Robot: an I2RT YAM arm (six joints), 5 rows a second.
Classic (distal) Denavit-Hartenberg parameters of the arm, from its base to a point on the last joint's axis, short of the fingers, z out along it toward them. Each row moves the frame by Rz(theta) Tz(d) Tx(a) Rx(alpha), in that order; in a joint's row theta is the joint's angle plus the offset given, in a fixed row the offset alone. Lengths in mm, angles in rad.
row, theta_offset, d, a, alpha
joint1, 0, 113.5, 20, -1.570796
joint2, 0, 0, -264, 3.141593
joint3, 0.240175, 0, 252.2, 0
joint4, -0.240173, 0, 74, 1.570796
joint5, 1.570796, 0, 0, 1.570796
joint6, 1.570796, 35.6, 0, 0
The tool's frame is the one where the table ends.
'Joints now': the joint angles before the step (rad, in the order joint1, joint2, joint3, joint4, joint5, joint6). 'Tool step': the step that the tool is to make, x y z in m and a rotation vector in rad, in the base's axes. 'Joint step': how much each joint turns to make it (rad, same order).
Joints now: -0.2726 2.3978 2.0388 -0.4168 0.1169 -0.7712
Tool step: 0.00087 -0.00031 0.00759 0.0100 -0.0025 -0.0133
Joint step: 0.0000 0.0015 0.0336 -0.0344 0.0023 0.0168
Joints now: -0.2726 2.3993 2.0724 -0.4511 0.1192 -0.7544
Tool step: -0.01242 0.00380 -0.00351 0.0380 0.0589 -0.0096
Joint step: 0.0000 -0.0382 -0.0603 -0.0473 -0.0084 0.0214
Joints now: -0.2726 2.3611 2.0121 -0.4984 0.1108 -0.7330
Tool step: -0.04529 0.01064 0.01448 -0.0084 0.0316 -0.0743
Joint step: 0.0004 -0.2014 -0.2697 0.0336 0.0611 0.0466
